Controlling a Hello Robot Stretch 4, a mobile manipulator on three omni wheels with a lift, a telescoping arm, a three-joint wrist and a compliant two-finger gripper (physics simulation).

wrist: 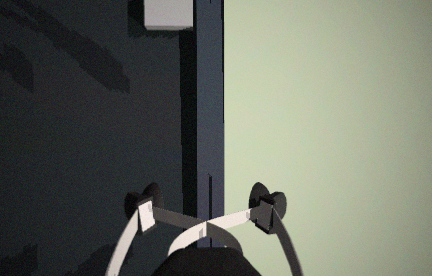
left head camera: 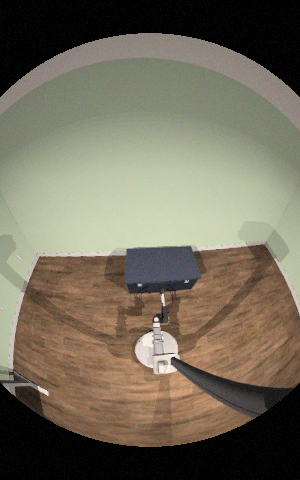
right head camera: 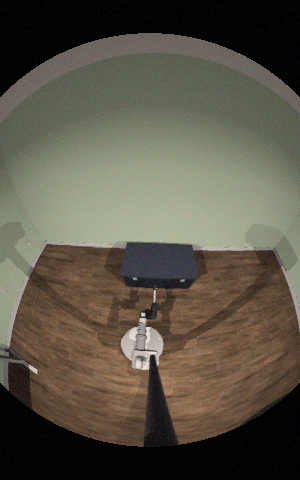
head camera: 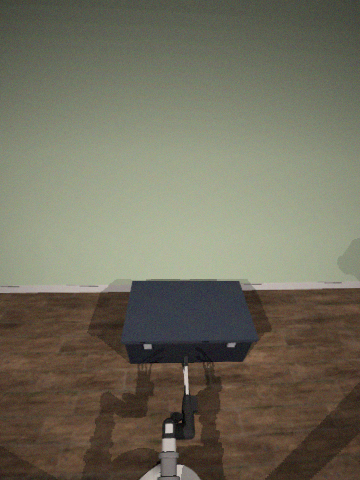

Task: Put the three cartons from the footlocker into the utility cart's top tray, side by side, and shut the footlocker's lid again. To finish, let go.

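Frame: origin at the robot's base, x ahead, y left, z up, level; millimetres.
Seen in the pictures: gripper, fingertip midpoint: (wrist: 206,198) (left head camera: 161,289) (right head camera: 154,285) (head camera: 185,358).
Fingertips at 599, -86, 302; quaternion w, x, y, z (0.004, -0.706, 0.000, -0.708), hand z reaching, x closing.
Observation:
Offsets run from my fingertips to a thing's top centre, as dx, dy, dz. "spot": to the spot under its first point. Level surfaces: height alone.
The dark blue footlocker (head camera: 170,353) (left head camera: 175,286) (right head camera: 172,284) stands against the wall, its lid {spot: +291, -49, +23} (head camera: 190,310) (left head camera: 161,262) (right head camera: 159,258) down. Two pale latches show on its front, the left one {spot: +86, +222, -42} (head camera: 147,346) and the right one {spot: +89, -293, -35} (head camera: 231,344). My gripper (head camera: 185,359) (left head camera: 162,292) (right head camera: 155,288) (wrist: 206,198) is at the middle of the footlocker's front, close to the lid's front edge. Its fingers are apart and empty. In the wrist view one fingertip is over the dark front and the other over the wall beyond the lid's edge strip {spot: +86, +73, +5} (wrist: 210,125). The cartons and the cart's top tray cannot be made out.
The green wall (head camera: 180,200) rises behind the footlocker. The wooden floor {dz -329} (head camera: 295,380) lies around it. My round white base (left head camera: 145,350) (right head camera: 130,344) is in front. A grey frame with a white-ended bar (left head camera: 40,388) (right head camera: 29,368) shows at the lower left; I cannot tell what it is.

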